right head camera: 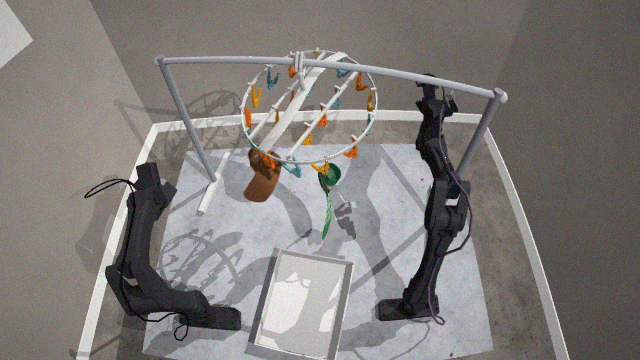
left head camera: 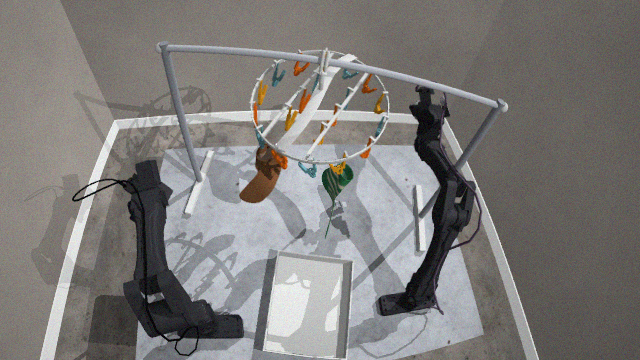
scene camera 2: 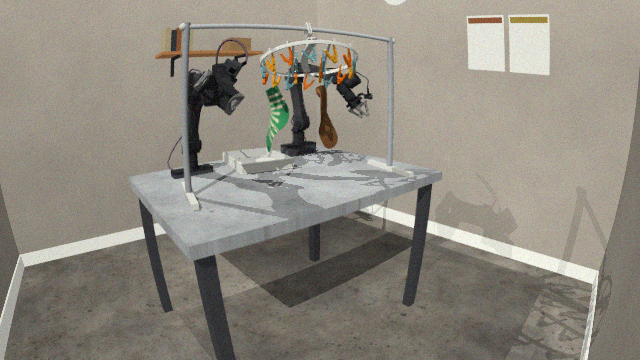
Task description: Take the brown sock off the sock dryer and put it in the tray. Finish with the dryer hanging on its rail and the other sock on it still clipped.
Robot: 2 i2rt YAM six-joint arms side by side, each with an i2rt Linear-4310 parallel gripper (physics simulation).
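Note:
The round white sock dryer (left head camera: pixel 306 117) (right head camera: pixel 288 117) hangs by its hook from the grey rail (left head camera: pixel 240 51) (right head camera: pixel 225 60) (scene camera 2: pixel 250 26). The brown sock (left head camera: pixel 260 187) (right head camera: pixel 261 186) (scene camera 2: pixel 328 134) hangs clipped at the dryer's near left edge in the head views. The green striped sock (left head camera: pixel 336 181) (right head camera: pixel 327 212) (scene camera 2: pixel 278 117) hangs clipped to its right there. The pale tray (left head camera: pixel 347 300) (right head camera: pixel 342 300) (scene camera 2: pixel 265 166) stands on the table, empty. My left gripper (scene camera 2: pixel 362 110) is open, apart from the brown sock; its fingers are hidden in the head views. My right gripper (scene camera 2: pixel 235 104) is open and empty, away from both socks.
Grey posts (left head camera: pixel 181 112) (right head camera: pixel 187 120) (scene camera 2: pixel 390 100) on white feet (left head camera: pixel 419 217) (right head camera: pixel 214 184) (scene camera 2: pixel 191 197) carry the rail at both sides. Orange, yellow and blue clips hang around the dryer. A wall shelf (scene camera 2: pixel 210 53) with books shows behind the right arm.

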